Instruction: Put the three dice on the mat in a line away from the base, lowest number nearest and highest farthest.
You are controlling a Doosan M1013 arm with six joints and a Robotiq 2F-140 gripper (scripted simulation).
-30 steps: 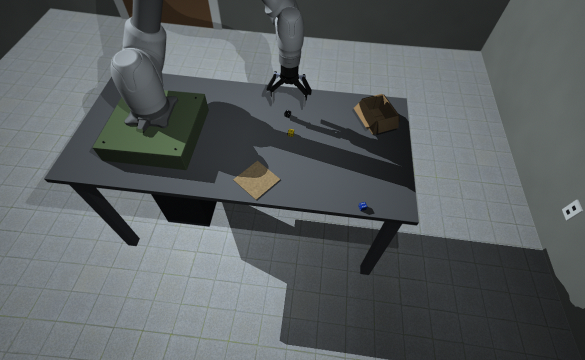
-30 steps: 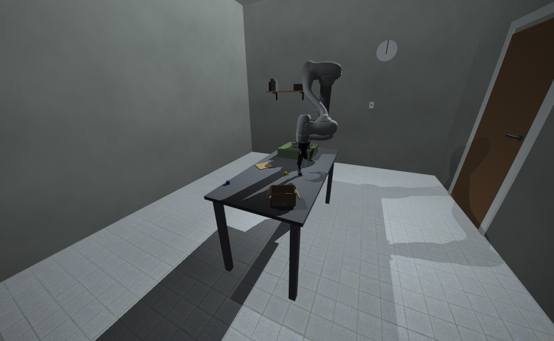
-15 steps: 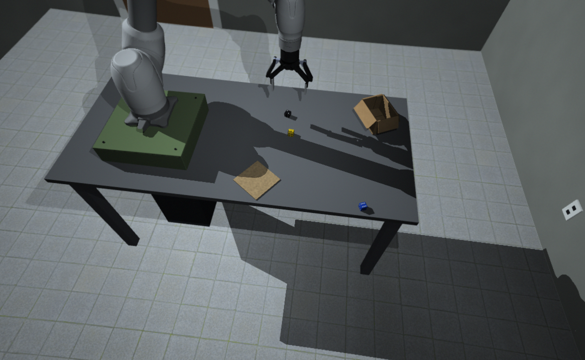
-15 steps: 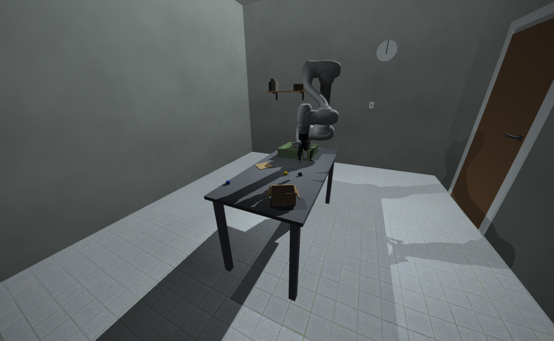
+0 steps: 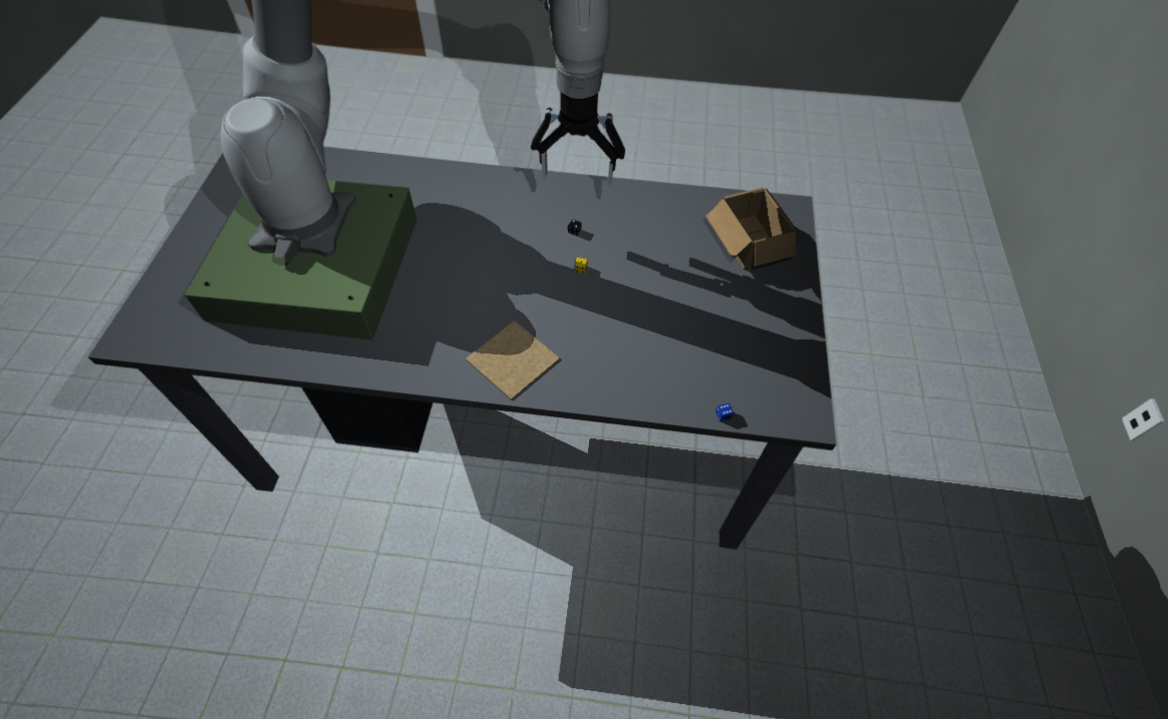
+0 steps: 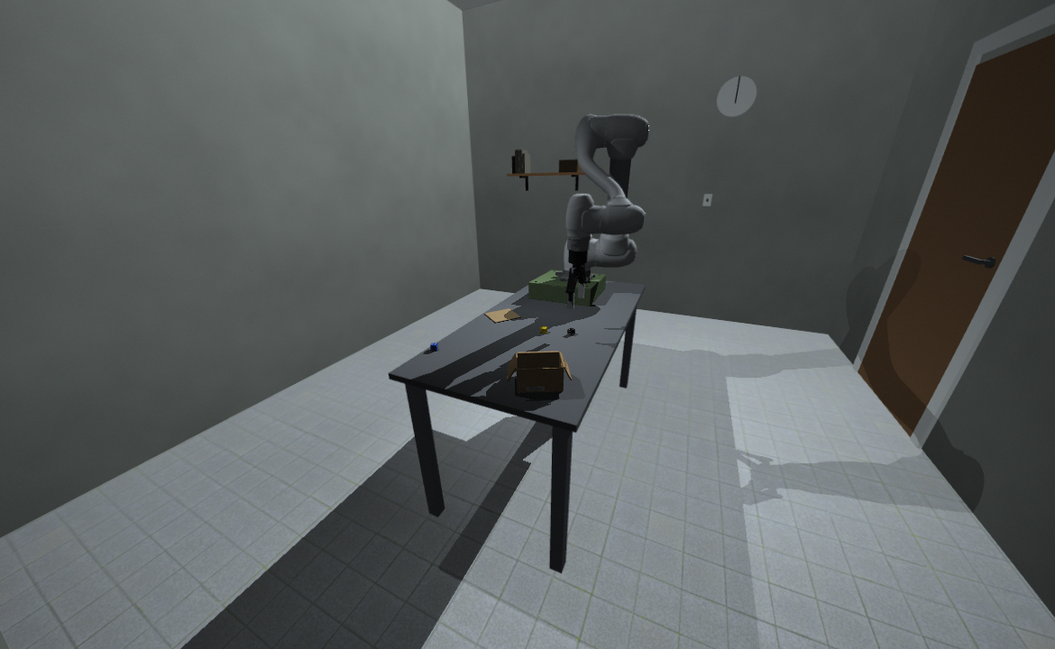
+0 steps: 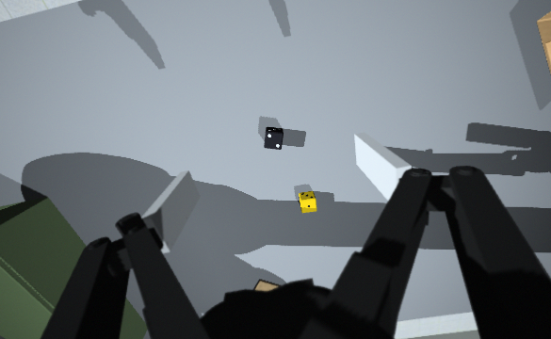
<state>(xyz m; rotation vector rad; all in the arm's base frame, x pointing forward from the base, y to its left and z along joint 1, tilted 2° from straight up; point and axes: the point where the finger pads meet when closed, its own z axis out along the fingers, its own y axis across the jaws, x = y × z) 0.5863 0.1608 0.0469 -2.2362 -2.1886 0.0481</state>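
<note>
Now: the yellow die 3 cm ahead of my hand, 14 cm to the right of it and 15 cm below it. Also, from my hand: tan mat: 9 cm behind, 40 cm to the right, 16 cm below; cardboard box: 42 cm ahead, 11 cm below; black die: 2 cm to the right, 15 cm below.
</note>
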